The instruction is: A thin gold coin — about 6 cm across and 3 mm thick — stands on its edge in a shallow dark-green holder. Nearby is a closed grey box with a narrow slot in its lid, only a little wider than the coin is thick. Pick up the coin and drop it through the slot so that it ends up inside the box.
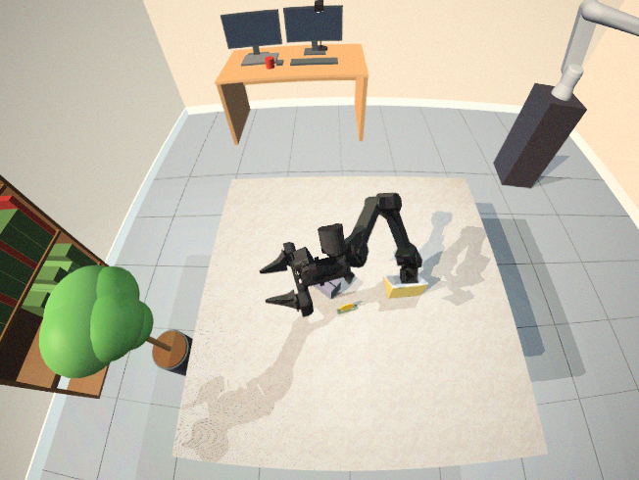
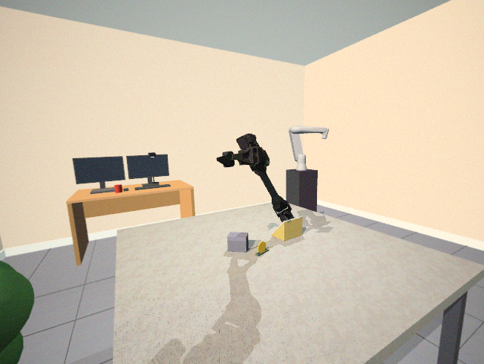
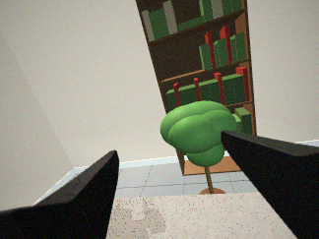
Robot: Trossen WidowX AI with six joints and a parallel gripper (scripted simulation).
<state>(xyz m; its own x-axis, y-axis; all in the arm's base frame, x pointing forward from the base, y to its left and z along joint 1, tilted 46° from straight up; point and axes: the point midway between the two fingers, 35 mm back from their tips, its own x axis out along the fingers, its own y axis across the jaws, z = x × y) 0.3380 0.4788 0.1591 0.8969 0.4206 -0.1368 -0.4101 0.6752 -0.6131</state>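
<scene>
The gold coin is 430 mm below my gripper tip, 210 mm behind it and 130 mm to the right of it.
</scene>
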